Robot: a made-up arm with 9 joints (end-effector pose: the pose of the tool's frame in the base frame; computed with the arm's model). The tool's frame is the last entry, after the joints. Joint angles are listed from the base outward.
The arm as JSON. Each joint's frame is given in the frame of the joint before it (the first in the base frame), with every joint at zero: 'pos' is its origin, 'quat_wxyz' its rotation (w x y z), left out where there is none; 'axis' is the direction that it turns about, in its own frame. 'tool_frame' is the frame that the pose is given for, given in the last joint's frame.
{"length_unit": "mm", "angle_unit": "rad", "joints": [
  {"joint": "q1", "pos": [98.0, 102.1, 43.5], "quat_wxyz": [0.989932, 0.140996, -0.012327, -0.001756], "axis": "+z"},
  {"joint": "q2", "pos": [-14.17, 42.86, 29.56], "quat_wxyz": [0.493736, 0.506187, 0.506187, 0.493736], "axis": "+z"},
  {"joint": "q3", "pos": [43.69, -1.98, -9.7], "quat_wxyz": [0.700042, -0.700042, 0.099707, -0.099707], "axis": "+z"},
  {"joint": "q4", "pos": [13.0, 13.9, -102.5], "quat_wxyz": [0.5, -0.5, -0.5, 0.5], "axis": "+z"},
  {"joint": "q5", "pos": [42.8, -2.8, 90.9], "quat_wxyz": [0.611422, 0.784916, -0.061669, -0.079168], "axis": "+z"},
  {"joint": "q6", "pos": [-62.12, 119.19, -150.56], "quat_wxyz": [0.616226, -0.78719, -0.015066, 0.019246], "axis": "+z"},
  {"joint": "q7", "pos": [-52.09, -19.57, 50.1], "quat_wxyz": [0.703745, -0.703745, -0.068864, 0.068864], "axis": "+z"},
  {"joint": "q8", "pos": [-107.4, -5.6, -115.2], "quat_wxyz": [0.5, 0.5, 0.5, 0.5], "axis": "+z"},
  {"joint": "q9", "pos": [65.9, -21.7, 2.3], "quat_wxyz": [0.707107, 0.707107, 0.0, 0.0], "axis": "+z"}
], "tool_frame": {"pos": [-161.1, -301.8, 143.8], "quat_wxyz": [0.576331, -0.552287, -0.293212, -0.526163]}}
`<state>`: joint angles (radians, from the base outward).
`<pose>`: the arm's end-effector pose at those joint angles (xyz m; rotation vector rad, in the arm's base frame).
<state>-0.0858 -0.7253 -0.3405 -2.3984 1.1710 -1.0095 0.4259 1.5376 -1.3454</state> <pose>-0.0247 0.3319 -0.2813 -0.0401 0.0861 1.0061</pose>
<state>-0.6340 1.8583 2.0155 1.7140 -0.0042 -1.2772 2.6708 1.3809 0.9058</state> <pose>0.7330 -0.1098 0.2739 0.9118 -1.1618 -0.1873</pose>
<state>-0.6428 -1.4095 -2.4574 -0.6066 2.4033 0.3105 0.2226 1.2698 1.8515</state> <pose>0.4372 -0.0087 -0.1974 -0.6883 0.0062 1.5823</pose>
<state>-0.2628 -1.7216 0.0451 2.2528 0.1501 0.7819 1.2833 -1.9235 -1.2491</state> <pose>0.2692 0.3307 0.3103 1.2639 -0.1252 0.5617</pose>
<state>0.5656 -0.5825 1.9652 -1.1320 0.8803 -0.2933 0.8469 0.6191 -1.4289</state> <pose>0.0973 0.3074 -0.3565 0.7809 1.3902 -2.0711</pose>
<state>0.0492 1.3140 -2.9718 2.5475 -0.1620 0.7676 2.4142 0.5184 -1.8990</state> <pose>0.0097 0.5240 0.1275 -0.2330 0.0923 1.8836</pose>
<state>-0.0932 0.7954 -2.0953 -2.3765 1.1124 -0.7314 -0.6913 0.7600 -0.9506</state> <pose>0.4861 0.4294 0.0001 2.0170 -0.1081 -1.7144</pose>
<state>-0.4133 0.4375 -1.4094 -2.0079 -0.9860 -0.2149 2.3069 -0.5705 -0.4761</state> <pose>0.0708 -0.1034 0.2663 2.5177 -1.6471 -0.8414</pose>
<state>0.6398 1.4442 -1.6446 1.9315 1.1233 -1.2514 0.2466 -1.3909 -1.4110</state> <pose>-0.0781 -0.2492 -0.0229 -0.9010 0.7852 -1.3406</pose>
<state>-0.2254 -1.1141 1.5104 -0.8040 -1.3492 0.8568 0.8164 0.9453 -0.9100</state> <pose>0.0309 0.4137 0.3811 1.6344 2.0520 -0.1193</pose>
